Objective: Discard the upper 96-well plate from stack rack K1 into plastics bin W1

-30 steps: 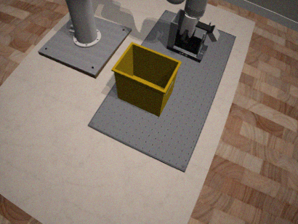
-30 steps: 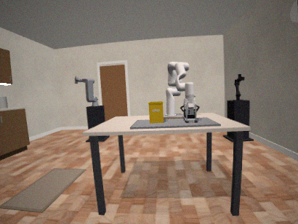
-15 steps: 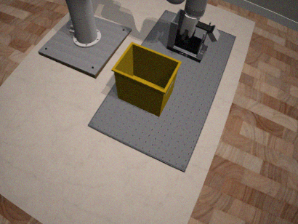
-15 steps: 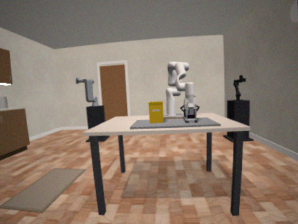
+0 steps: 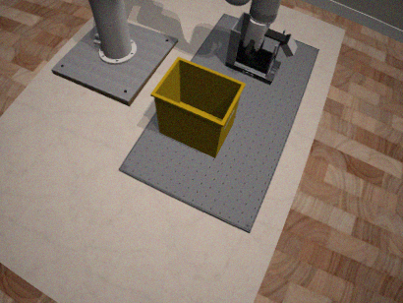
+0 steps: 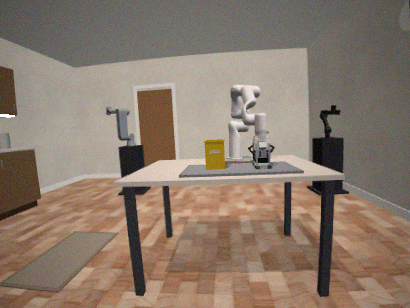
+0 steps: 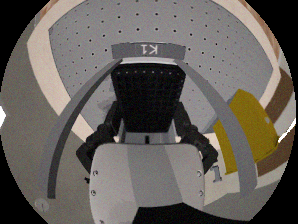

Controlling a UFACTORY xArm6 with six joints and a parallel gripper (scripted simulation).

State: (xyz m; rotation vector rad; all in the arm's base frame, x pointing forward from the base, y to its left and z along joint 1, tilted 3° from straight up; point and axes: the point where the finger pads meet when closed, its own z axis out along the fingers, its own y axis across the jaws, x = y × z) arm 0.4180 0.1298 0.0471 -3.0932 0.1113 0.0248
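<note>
Now: hand 10 mm above the black 96-well plate. From my hand the other things lie so: pale plate: 30 mm below; yellow plastics bin W1: 60 mm behind, 290 mm to the right, 40 mm above.
</note>
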